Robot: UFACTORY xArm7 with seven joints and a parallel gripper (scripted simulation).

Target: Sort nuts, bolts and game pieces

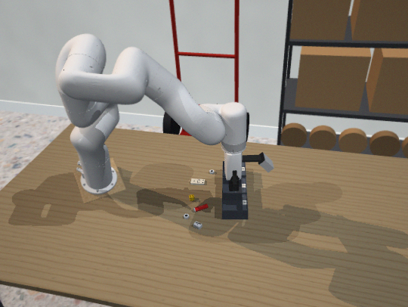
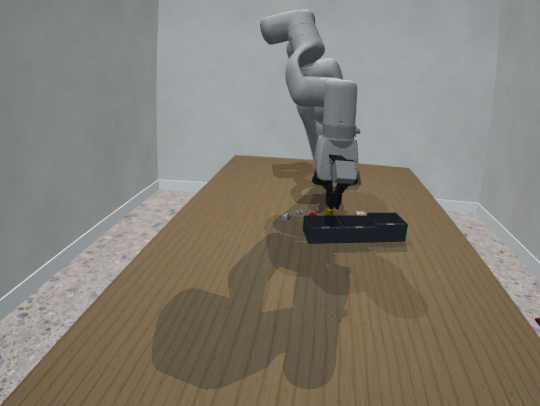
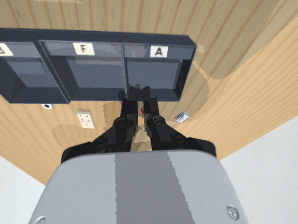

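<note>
Right now the dark bin is 20 mm behind my hand, 60 mm to the left of it and 70 mm below it. The rest, counted from my hand: metal piece (80 mm behind, 130 mm to the right, 90 mm below); then yellow die (150 mm behind, 20 mm to the right, 90 mm below); then red cylinder (100 mm behind, 60 mm to the right, 90 mm below).
</note>
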